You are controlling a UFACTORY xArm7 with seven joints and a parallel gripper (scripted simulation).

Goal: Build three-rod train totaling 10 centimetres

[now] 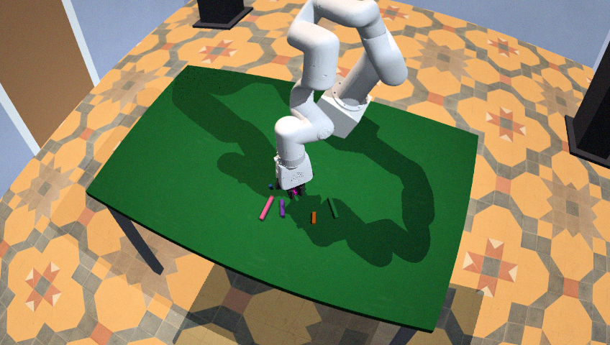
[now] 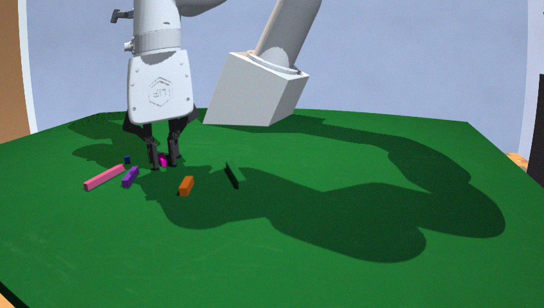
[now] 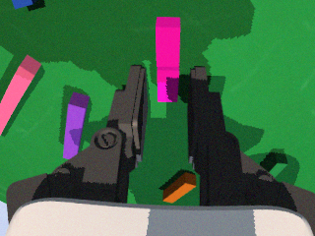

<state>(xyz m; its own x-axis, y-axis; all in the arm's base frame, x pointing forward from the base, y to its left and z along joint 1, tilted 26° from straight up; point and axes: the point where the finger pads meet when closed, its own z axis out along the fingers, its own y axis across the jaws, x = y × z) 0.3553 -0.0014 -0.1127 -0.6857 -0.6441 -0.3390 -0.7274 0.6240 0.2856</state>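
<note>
Now: hand 20 mm to the left of the magenta rod, 20 mm past it and 20 mm above it. Also, from my hand: purple rod: 70 mm ahead, 20 mm to the right, 20 mm below; then pink rod: 80 mm ahead, 60 mm to the right, 20 mm below; then blue rod: 90 mm to the right, 20 mm below.
</note>
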